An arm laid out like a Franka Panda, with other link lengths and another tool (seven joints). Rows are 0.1 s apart.
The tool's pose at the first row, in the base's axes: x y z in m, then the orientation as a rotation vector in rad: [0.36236, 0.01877, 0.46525, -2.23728, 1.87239, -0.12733]
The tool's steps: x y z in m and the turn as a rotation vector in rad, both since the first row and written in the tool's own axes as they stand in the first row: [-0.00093, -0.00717, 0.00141, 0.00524, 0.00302, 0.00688]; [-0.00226, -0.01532, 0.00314, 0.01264, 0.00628, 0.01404]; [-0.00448, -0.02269, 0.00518, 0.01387, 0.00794, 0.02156]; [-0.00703, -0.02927, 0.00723, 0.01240, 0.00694, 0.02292]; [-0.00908, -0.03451, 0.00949, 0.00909, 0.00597, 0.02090]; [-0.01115, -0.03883, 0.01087, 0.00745, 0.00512, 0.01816]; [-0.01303, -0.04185, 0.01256, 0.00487, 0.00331, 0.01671]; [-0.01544, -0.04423, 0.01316, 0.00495, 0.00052, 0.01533]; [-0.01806, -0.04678, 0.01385, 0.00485, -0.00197, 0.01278]
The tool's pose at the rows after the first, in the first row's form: [0.36937, 0.02101, 0.46555, -2.22825, 1.87894, -0.13440]; [0.37731, 0.02384, 0.46579, -2.21759, 1.88483, -0.14365]; [0.38441, 0.02745, 0.46562, -2.21005, 1.89324, -0.14542]; [0.39069, 0.03126, 0.46529, -2.20935, 1.89492, -0.14272]; [0.39581, 0.03438, 0.46442, -2.21314, 1.89384, -0.13896]; [0.39987, 0.03727, 0.46420, -2.21659, 1.89123, -0.13695]; [0.40277, 0.03980, 0.46337, -2.21907, 1.88997, -0.13279]; [0.40474, 0.04262, 0.46350, -2.21940, 1.88702, -0.12990]; [0.40685, 0.04568, 0.46360, -2.22108, 1.88303, -0.12739]
